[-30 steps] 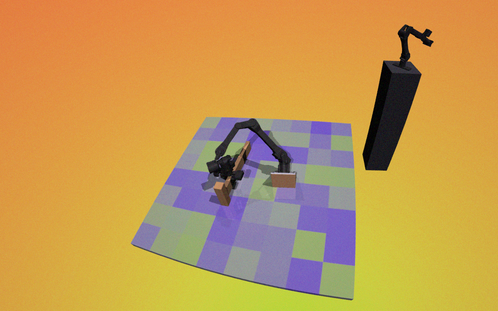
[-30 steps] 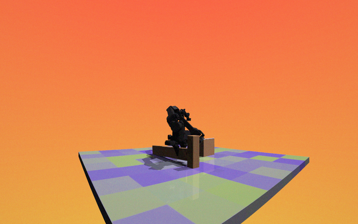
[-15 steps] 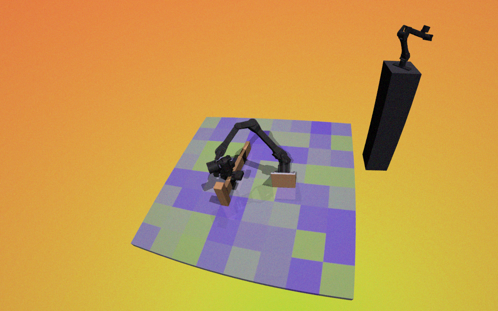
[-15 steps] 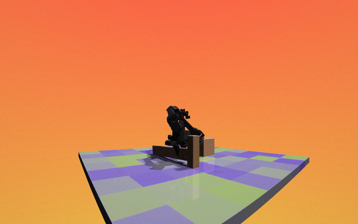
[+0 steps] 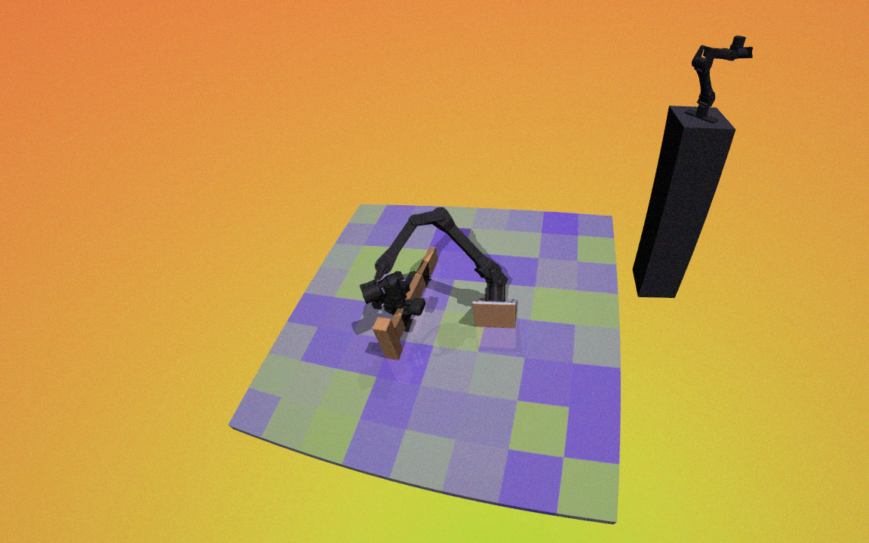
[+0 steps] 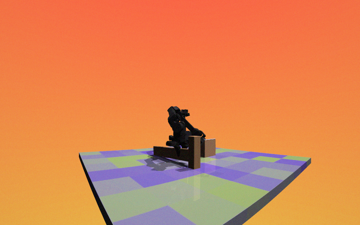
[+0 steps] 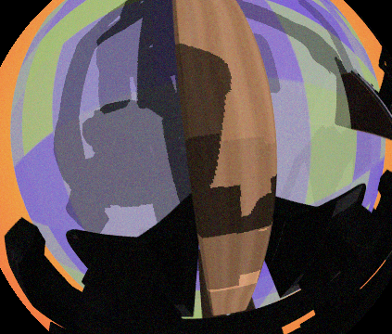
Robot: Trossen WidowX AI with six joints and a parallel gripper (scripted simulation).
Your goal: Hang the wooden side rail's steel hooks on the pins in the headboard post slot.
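My gripper tip is now 13 cm to the right of the wooden headboard post, 4 cm below it and 1 cm short of it.
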